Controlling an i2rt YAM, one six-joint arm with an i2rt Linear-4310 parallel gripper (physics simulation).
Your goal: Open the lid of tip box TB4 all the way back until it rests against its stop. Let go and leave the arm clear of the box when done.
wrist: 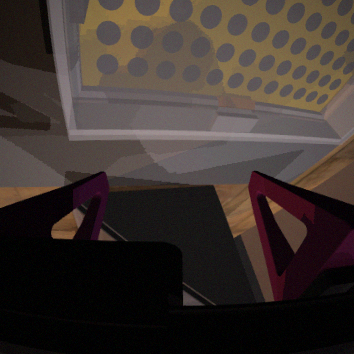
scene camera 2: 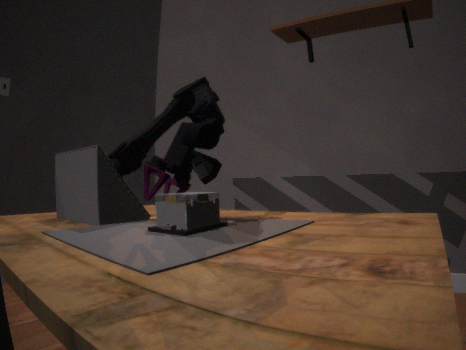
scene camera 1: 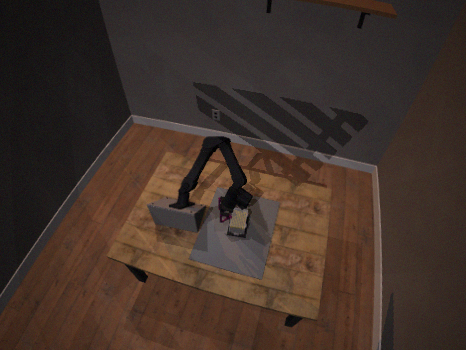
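Where they show: gripper, between the fingertips: [wrist: 178, 178] [scene camera 1: 220, 216]; arm's base, origin of its link: [scene camera 2: 104, 183] [scene camera 1: 182, 205].
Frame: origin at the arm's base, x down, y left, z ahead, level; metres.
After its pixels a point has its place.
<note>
The tip box [scene camera 1: 239, 223] {y 0.006, x 0.024, z 0.331 m} [scene camera 2: 172, 217] {y -0.019, x 0.070, z 0.330 m} stands upright in a black holder on the grey mat; no TB4 label is readable. Its clear lid [scene camera 2: 189, 196] {y -0.002, x 0.027, z 0.365 m} [wrist: 200, 135] {y 0.056, x 0.024, z 0.273 m} lies flat and shut on top, and a yellow rack with rows of round holes [wrist: 170, 55] shows through it in the wrist view. A small tab [wrist: 235, 121] {y 0.048, x 0.024, z 0.281 m} sits at the lid's near edge. My gripper [scene camera 1: 223, 210] {y 0.031, x 0.049, z 0.212 m} [scene camera 2: 159, 192] {y 0.031, x 0.049, z 0.212 m} [wrist: 178, 178] {y 0.031, x 0.049, z 0.212 m} is open and empty. Its magenta fingers are spread wide beside the box, on the arm base's side, close to the lid's edge at about lid height.
The grey mat [scene camera 1: 210, 247] {y -0.145, x 0.102, z 0.215 m} [scene camera 2: 125, 247] {y -0.175, x 0.102, z 0.387 m} lies on the wooden table [scene camera 1: 300, 235] {y 0.079, x 0.104, z 0.674 m} [scene camera 2: 350, 280] {y -0.132, x 0.104, z 0.728 m}. The arm stands on a grey wedge-shaped block [scene camera 1: 175, 218] {y -0.096, x -0.014, z 0.003 m} [scene camera 2: 77, 185] {y -0.095, x 0.004, z 0.009 m} beside the mat. A wall shelf [scene camera 1: 350, 5] [scene camera 2: 350, 19] hangs high behind the table.
</note>
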